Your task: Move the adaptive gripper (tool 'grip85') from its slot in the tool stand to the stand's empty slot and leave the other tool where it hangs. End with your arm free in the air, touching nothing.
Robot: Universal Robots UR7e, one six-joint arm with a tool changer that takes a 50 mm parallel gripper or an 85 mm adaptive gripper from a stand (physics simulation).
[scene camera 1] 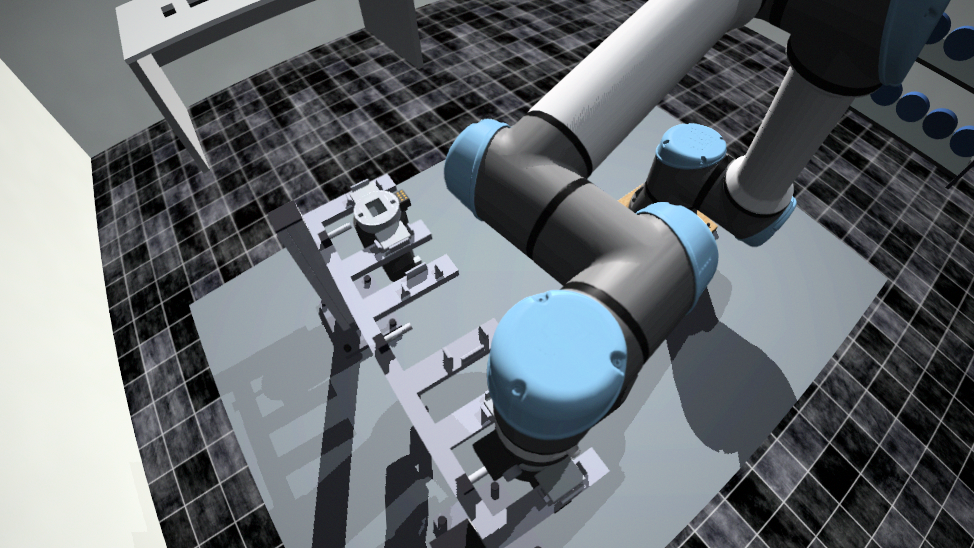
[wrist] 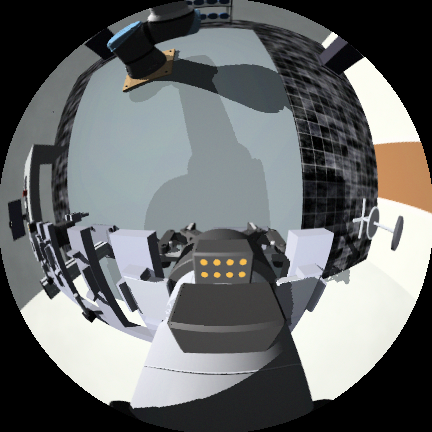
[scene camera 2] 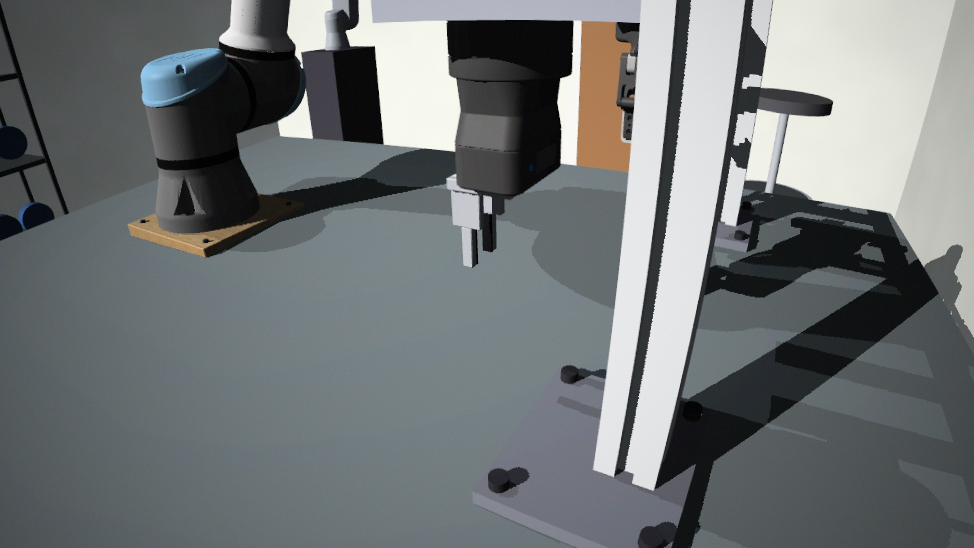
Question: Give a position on a parallel gripper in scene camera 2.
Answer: At 508, 72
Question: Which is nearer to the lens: the parallel gripper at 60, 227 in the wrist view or the adaptive gripper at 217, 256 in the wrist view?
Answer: The adaptive gripper.
